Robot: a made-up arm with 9 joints. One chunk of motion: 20 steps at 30 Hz.
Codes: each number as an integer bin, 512 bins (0 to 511) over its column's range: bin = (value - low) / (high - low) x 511, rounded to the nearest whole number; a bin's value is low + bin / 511 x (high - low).
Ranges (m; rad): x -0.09..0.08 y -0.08..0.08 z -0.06..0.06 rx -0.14..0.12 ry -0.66..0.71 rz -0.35..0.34
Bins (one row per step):
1: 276 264 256 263 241 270
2: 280 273 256 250 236 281
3: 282 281 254 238 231 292
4: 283 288 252 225 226 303
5: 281 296 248 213 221 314
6: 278 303 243 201 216 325
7: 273 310 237 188 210 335
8: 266 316 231 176 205 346
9: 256 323 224 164 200 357
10: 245 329 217 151 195 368
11: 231 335 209 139 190 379
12: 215 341 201 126 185 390
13: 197 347 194 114 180 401
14: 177 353 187 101 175 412
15: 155 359 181 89 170 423
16: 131 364 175 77 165 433
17: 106 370 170 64 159 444
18: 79 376 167 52 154 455
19: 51 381 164 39 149 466
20: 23 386 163 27 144 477
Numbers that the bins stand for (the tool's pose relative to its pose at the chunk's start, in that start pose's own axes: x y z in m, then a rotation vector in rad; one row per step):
1: 0.0018 0.0027 0.0001 -0.0062 -0.0139 0.0146
2: 0.0032 0.0055 0.0001 -0.0128 -0.0273 0.0294
3: 0.0038 0.0080 -0.0004 -0.0189 -0.0407 0.0443
4: 0.0041 0.0102 -0.0008 -0.0255 -0.0541 0.0591
5: 0.0035 0.0127 -0.0018 -0.0316 -0.0675 0.0740
6: 0.0025 0.0149 -0.0029 -0.0377 -0.0809 0.0888
7: 0.0008 0.0171 -0.0043 -0.0443 -0.0970 0.1023
8: -0.0015 0.0189 -0.0058 -0.0505 -0.1104 0.1172
9: -0.0048 0.0211 -0.0074 -0.0566 -0.1238 0.1321
10: -0.0085 0.0230 -0.0090 -0.0632 -0.1372 0.1469
11: -0.0132 0.0249 -0.0109 -0.0693 -0.1506 0.1618
12: -0.0185 0.0268 -0.0128 -0.0759 -0.1640 0.1766
13: -0.0245 0.0286 -0.0144 -0.0820 -0.1774 0.1915
14: -0.0311 0.0305 -0.0161 -0.0886 -0.1908 0.2063
15: -0.0384 0.0324 -0.0175 -0.0947 -0.2042 0.2212
16: -0.0464 0.0340 -0.0189 -0.1008 -0.2176 0.2347
17: -0.0547 0.0359 -0.0201 -0.1074 -0.2337 0.2495
18: -0.0637 0.0377 -0.0208 -0.1135 -0.2471 0.2644
19: -0.0730 0.0393 -0.0215 -0.1202 -0.2605 0.2792
20: -0.0823 0.0409 -0.0217 -0.1263 -0.2739 0.2941

